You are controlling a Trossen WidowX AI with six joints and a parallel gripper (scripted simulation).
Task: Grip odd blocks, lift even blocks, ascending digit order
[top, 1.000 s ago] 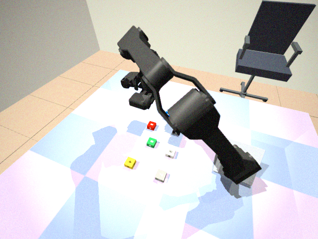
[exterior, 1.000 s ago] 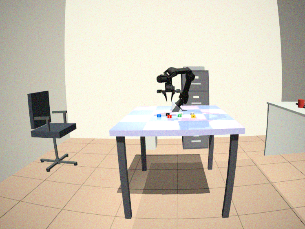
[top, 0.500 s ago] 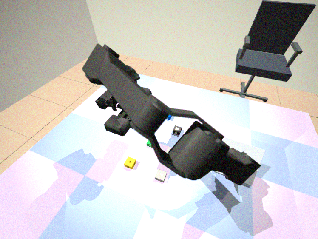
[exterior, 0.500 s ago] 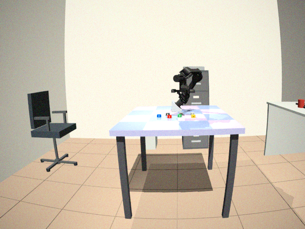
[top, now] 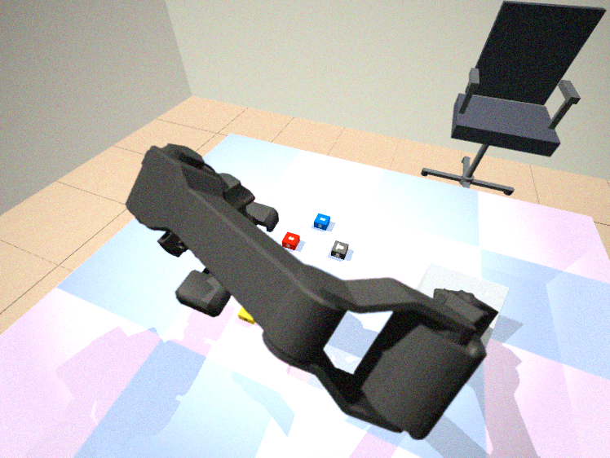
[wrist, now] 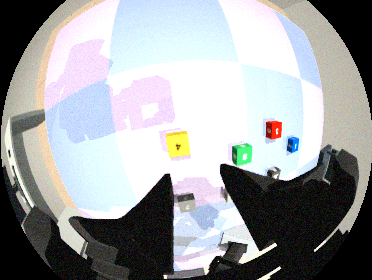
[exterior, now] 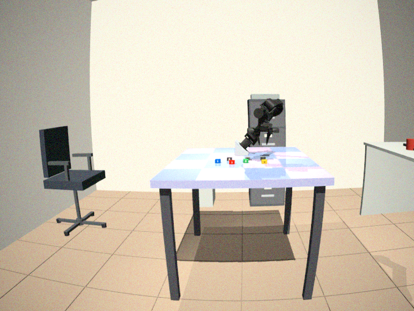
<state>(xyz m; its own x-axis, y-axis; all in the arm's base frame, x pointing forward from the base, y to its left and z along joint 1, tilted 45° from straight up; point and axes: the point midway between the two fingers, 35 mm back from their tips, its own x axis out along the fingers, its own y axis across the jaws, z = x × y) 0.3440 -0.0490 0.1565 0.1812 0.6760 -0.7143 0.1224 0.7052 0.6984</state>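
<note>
Now: gripper tip 10 cm above the yellow block and 1 cm to the right of it. Also, from my gripper tip: green block: 10 cm to the right, 10 cm below, 5 cm behind; then grey block: 12 cm behind, 10 cm below, 2 cm to the left; then white block: 14 cm behind, 10 cm below, 7 cm to the right.
</note>
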